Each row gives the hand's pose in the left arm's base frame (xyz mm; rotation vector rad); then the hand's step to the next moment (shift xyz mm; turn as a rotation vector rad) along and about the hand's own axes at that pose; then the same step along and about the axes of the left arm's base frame.
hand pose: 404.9 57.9 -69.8 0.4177 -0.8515 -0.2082
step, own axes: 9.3 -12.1 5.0 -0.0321 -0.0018 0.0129
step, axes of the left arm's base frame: 2.0 -15.4 4.0 -0.0306 0.0058 -0.0152
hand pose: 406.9 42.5 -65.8 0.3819 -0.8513 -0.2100
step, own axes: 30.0 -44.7 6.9 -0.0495 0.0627 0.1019
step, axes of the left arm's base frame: 12.8 -52.3 6.5 -0.1080 0.0487 0.0523
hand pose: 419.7 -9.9 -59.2 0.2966 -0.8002 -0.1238
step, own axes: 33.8 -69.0 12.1 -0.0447 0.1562 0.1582
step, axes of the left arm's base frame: 14.8 -75.7 10.0 -0.1455 0.1245 0.1214
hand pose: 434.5 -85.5 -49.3 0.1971 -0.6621 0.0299
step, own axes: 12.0 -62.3 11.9 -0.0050 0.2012 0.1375
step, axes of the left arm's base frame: 7.9 -63.8 5.8 -0.1057 0.1712 0.1376
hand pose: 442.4 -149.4 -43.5 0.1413 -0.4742 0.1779
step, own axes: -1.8 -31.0 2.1 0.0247 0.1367 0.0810
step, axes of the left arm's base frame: 3.8 -30.8 -1.9 -0.0418 0.1224 0.0956
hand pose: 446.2 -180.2 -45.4 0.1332 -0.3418 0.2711
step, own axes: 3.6 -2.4 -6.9 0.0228 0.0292 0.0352
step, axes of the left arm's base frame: 6.1 -0.2 -5.4 0.0014 0.0272 0.0432
